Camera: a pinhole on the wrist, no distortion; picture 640 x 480 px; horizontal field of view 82.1 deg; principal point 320.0 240.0 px. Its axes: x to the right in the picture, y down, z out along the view. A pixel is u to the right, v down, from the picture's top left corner.
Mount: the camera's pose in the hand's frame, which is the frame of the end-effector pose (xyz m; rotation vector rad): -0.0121 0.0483 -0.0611 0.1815 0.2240 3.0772
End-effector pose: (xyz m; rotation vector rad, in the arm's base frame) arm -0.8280 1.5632 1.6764 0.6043 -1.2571 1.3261
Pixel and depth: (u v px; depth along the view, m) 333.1 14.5 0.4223
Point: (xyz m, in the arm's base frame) -1.2741 1.3735 1.6871
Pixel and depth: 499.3 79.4 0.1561
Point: -0.9744 1.4894 1.5991
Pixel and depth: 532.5 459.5 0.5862
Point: -0.7801 0.8659 1.6498
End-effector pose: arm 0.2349 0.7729 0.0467 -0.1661 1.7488 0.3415
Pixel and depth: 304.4 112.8 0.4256
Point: 0.4576 1.1226 -0.0382
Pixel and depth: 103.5 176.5 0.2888
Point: 0.3397 0.9712 -0.1585
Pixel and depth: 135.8 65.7 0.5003
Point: 0.4134 1.2329 -0.2700
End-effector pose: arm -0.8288 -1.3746 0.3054 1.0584 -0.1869 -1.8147
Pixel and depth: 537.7 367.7 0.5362
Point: -1.2068 -1.3029 0.7602
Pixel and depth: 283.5 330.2 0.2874
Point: -0.9900 -1.4940 0.4260
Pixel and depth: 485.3 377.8 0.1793
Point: -0.9089 -1.3638 0.4357
